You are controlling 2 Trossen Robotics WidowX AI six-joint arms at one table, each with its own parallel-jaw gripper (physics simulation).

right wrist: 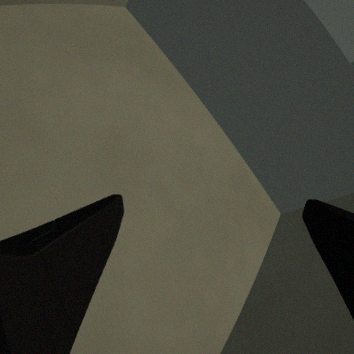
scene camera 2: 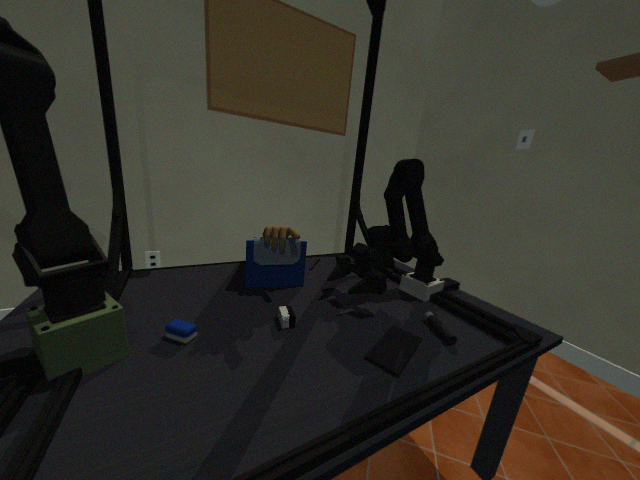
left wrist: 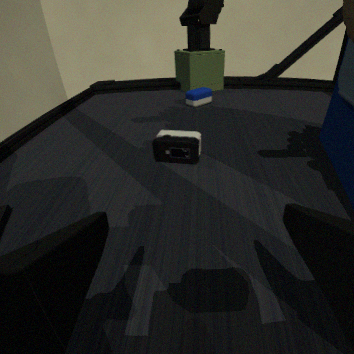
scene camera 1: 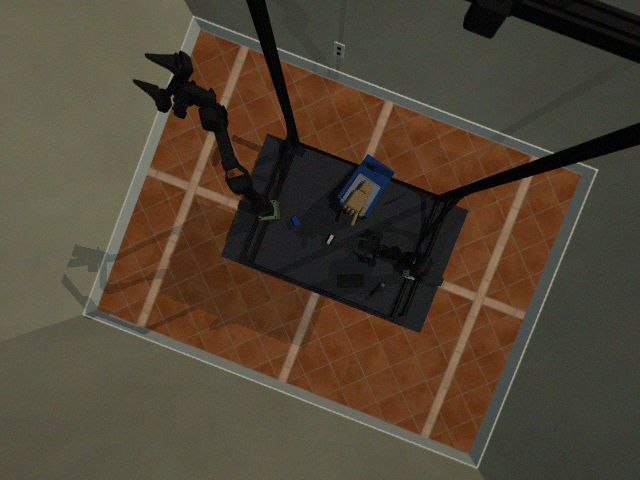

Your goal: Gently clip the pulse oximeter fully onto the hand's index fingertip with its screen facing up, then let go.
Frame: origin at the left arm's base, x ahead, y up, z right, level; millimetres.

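Seen in the pictures: left gripper, between the fingertips: (scene camera 2: 337,285) (left wrist: 196,216) (scene camera 1: 360,245); right gripper, between the fingertips: (right wrist: 214,205) (scene camera 1: 138,68); left arm's base, origin of its link: (scene camera 2: 422,277); right arm's base, origin of its link: (scene camera 2: 75,308) (left wrist: 198,49) (scene camera 1: 267,210).
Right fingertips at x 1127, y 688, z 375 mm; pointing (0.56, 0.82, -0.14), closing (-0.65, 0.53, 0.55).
Observation:
Offsets run from my right fingertips to a thing's top centre.
The pulse oximeter @(dx -638, dy -709, dz -323 mm) (scene camera 1: 330,239) (scene camera 2: 285,316) (left wrist: 177,146) stands on its side on the table, apart from the hand. In the left wrist view its black face with a small screen is toward the camera, its white part behind. The tan hand (scene camera 1: 363,190) (scene camera 2: 279,233) rests on a blue stand (scene camera 1: 383,177) (scene camera 2: 273,277) (left wrist: 339,127), its index finger (scene camera 1: 354,219) extended. My left gripper (scene camera 1: 357,244) (scene camera 2: 340,285) (left wrist: 196,216) is open and empty, a short way from the oximeter's screen side. My right gripper (scene camera 1: 140,67) (right wrist: 214,205) is open and empty, far beyond the table's left side.
A blue and white block @(dx -418, dy -708, dz -270 mm) (scene camera 1: 295,220) (scene camera 2: 180,331) (left wrist: 199,97) lies near the green right arm base (scene camera 2: 82,335) (left wrist: 202,70). A dark flat pad @(dx -803, dy -733, dz -523 mm) (scene camera 1: 350,280) (scene camera 2: 394,349) and a dark cylinder @(dx -960, dy -714, dz -535 mm) (scene camera 2: 440,328) lie toward the front right. Black frame posts rise at the table's back corners.

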